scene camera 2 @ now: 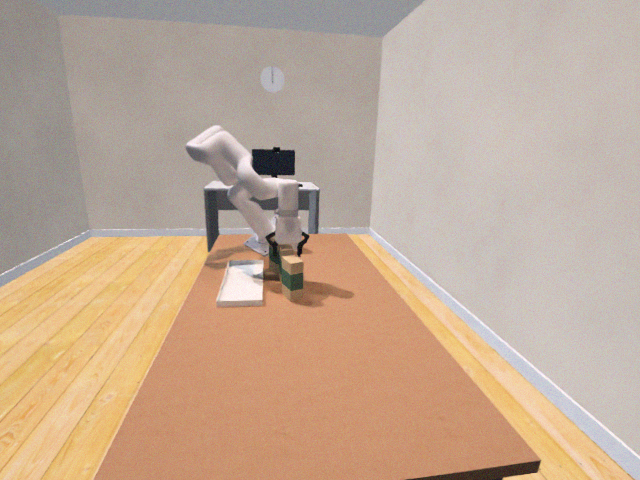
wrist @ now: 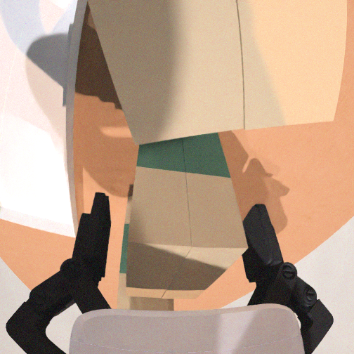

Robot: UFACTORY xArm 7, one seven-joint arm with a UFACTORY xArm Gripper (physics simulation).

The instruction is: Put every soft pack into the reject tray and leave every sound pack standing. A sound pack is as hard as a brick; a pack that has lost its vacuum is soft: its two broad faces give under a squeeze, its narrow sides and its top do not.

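Places are measured from the arm's base along level axes (x ahead, y left, z up), in millimetres.
Pixels of known places: arm's base at its link origin: (scene camera 2: 267, 234).
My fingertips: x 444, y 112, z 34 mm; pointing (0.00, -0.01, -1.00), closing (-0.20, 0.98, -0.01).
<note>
For each thing: its top centre in the pictures, then the offset to it from my fingertips. Level surfaces: height alone.
- front pack at its top centre: (scene camera 2: 289, 275) dy +9, dx +148, dz -20 mm
- far pack at its top centre: (scene camera 2: 275, 256) dy -52, dx -112, dz -40 mm
- white reject tray at its top centre: (scene camera 2: 243, 277) dy -170, dx +22, dz -79 mm
- brown table at its surface level: dz -101 mm
Three tan packs with green bands stand upright in a rough row. The front pack (scene camera 2: 292, 280) (wrist: 210, 65) is nearest the scene camera and fills the top of the wrist view. The middle pack (wrist: 161, 210) stands behind it, mostly hidden in the scene view. The far pack (scene camera 2: 273, 257) (wrist: 123, 250) shows partly past the middle one. My gripper (scene camera 2: 286, 253) (wrist: 180, 213) is open, its fingers on either side of the middle pack; the right finger looks very close to it. The white reject tray (scene camera 2: 240, 303) (wrist: 71, 150) lies left of the packs; no pack shows in it.
The brown table (scene camera 2: 310, 382) extends toward the scene camera. The front pack stands tall just ahead of the fingers, and the tray's raised wall runs close along the left of the row. A grey desk (scene camera 2: 210, 217) with a monitor (scene camera 2: 273, 162) stands behind the arm.
</note>
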